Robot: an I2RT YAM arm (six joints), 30 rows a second.
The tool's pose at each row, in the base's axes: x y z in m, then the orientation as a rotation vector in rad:
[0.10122 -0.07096 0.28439 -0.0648 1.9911 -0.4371]
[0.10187 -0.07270 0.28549 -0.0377 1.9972 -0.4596]
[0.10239 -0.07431 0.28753 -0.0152 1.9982 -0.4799]
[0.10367 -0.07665 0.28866 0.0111 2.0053 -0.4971]
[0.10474 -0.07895 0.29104 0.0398 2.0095 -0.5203]
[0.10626 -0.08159 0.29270 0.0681 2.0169 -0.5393]
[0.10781 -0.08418 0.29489 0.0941 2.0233 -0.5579]
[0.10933 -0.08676 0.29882 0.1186 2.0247 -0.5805]
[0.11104 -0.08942 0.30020 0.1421 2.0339 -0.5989]
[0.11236 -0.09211 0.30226 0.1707 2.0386 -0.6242]
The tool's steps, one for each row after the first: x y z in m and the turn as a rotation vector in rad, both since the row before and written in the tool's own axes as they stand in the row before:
[-0.00083 -0.00189 0.00063 0.0263 0.0129 0.0079]
[-0.00163 -0.00209 0.00015 0.0236 0.0072 0.0062]
[-0.00106 -0.00229 0.00143 0.0220 0.0136 0.0094]
[-0.00208 -0.00268 0.00079 0.0276 0.0123 0.0086]
[-0.00165 -0.00259 0.00162 0.0238 0.0150 0.0096]
[-0.00217 -0.00266 0.00145 0.0227 0.0138 0.0082]
[-0.00368 -0.00321 0.00076 0.0256 0.0094 0.0062]
[-0.00163 -0.00228 0.00201 0.0209 0.0164 0.0058]
[-0.00204 -0.00263 0.00146 0.0284 0.0144 0.0069]

